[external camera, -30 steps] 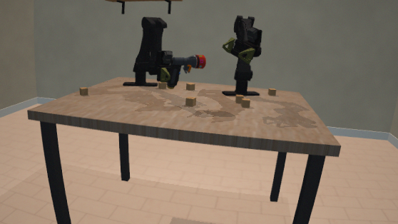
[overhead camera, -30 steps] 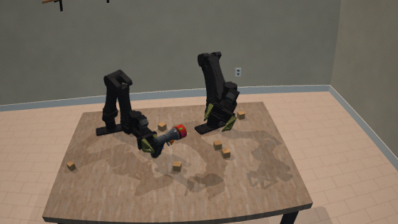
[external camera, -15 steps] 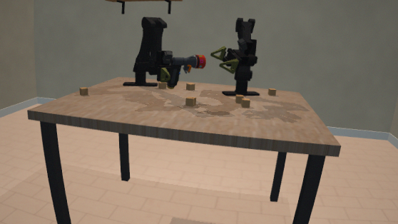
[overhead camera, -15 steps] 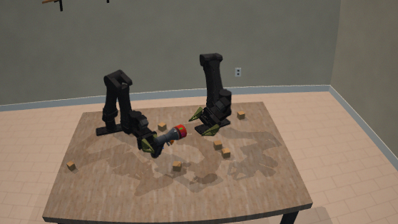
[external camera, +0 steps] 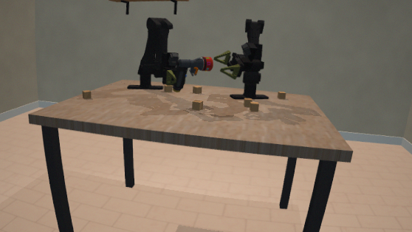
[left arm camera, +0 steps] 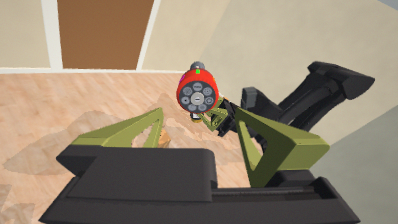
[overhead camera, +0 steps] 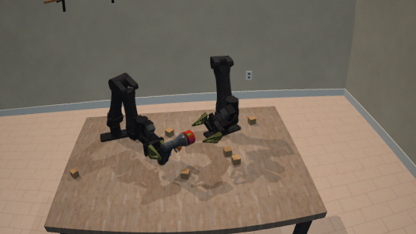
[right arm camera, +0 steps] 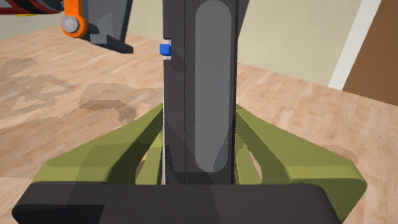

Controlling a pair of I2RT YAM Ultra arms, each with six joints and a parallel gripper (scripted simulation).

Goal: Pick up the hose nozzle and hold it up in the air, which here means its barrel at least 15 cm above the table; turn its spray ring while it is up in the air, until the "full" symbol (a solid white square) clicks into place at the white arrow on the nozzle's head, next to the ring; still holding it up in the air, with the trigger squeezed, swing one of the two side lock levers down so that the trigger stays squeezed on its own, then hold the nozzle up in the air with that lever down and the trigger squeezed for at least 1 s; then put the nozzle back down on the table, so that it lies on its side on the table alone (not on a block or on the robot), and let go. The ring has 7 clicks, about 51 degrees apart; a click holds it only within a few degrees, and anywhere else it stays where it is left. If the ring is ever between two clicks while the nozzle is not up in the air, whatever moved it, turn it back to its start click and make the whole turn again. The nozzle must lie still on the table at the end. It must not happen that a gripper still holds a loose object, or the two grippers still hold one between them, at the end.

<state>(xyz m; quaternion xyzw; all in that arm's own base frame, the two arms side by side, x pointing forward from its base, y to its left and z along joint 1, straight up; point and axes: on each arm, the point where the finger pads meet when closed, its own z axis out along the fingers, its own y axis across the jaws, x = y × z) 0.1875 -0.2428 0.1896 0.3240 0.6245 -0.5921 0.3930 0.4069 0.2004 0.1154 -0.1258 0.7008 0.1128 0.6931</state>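
My left gripper is now 50 mm to the left of the red spray ring and 30 mm short of it. The rest, counted from my left hand: white trigger: 130 mm to the right, 60 mm below, 60 mm ahead.
Now: the white trigger 2 cm to the left of my right hand and 2 cm above it. Also, from my right hand: red spray ring (2 cm behind, 10 cm to the left, 7 cm above).
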